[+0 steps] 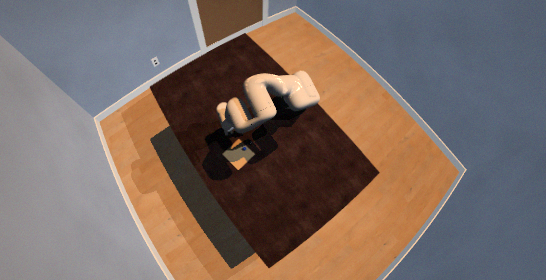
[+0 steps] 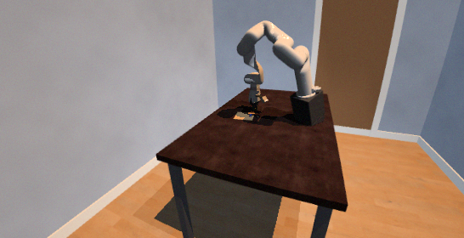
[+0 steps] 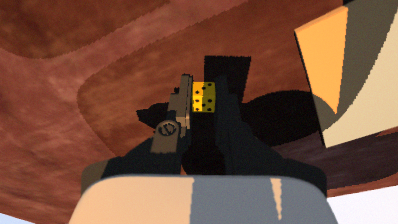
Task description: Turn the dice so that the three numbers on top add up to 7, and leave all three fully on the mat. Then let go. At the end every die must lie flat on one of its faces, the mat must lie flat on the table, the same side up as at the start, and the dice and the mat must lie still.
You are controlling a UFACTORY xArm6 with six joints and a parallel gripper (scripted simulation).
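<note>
Now: hand 10 mm above the yellow die. Round my hand: mat 40 mm ahead, 150 mm to the left, 20 mm below; then blue die 10 mm behind, 140 mm to the left, 10 mm below; then black die 60 mm behind, 130 mm to the left, 10 mm below.
</note>
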